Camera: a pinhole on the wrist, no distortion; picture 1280 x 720 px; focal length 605.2 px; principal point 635.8 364.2 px. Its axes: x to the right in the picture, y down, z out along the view. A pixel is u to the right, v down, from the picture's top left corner.
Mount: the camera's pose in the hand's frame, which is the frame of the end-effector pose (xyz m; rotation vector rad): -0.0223 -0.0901 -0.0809 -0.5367 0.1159 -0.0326
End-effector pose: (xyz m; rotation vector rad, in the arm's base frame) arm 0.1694 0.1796 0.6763 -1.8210 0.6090 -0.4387
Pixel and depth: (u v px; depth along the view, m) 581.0 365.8 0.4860
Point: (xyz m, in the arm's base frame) 0.3246 0.3988 0.4162
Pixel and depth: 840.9 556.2 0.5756
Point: 0.4637 0.1709 0.2526
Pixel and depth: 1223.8 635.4 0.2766
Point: 0.4007 0.0253 0.5229
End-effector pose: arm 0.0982 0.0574 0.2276 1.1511 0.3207 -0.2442
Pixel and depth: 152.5 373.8 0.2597
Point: -0.0450 -0.0619 0.4094
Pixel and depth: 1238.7 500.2 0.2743
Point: 0.4012 -0.0027 0.2307
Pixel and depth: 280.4 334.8 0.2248
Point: 0.0046 -0.0501 0.3421
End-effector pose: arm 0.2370 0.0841 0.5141 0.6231 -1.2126 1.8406
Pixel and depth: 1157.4 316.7 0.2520
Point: 0.1065 0.0530 0.7304
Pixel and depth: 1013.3 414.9 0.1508
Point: 0.1952 0.0894 0.5991
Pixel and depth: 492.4 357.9 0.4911
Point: 0.1304 -0.2973 0.5175
